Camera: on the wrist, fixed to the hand. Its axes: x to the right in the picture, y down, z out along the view.
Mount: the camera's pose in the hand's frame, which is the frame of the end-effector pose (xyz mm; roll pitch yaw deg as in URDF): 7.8 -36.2 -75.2 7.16 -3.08 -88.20
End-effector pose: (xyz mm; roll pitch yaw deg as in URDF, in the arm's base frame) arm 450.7 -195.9 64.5 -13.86 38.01 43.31
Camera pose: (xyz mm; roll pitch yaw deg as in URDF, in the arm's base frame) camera 462.8 -257.5 9.0 -32.31 -12.13 -34.64
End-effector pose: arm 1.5 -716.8 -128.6 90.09 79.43 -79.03
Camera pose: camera 68.9 -669.1 -142.9 -82.18 12.35 104.03
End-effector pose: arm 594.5 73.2 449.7 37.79 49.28 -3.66
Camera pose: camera 539.0 94.3 390.5 -47.03 23.27 -120.23
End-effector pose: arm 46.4 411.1 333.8 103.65 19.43 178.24
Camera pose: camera 42.3 329.6 314.8 -112.43 69.56 -33.42
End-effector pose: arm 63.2 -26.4 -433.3 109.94 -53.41 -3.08
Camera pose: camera 79.0 55.9 -432.0 109.16 33.02 17.15
